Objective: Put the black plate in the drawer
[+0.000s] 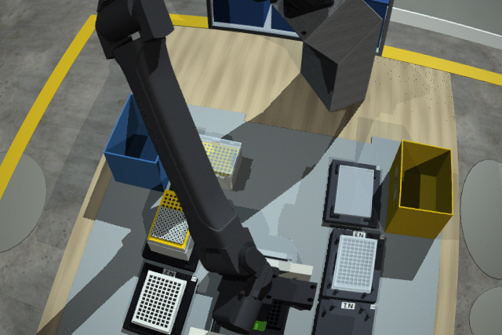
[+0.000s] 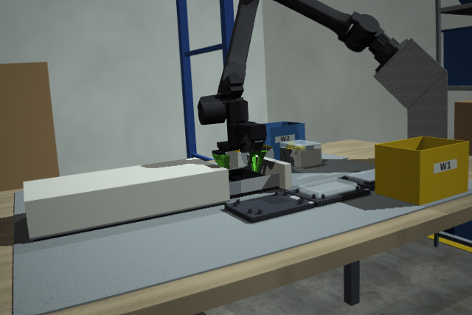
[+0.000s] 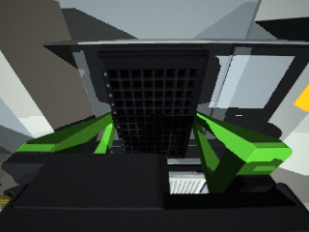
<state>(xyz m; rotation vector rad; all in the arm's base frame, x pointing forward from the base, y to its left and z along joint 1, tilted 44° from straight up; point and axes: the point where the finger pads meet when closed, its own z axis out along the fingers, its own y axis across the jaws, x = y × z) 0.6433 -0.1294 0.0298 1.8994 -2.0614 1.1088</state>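
Now: the drawer 4 cm ahead of my hand, 1 cm to the right of it and 1 cm below it. Round my hand: white grid plate 19 cm to the right, 2 cm below; cooler CD 16 cm ahead, 3 cm to the right; black plate right at my hand.
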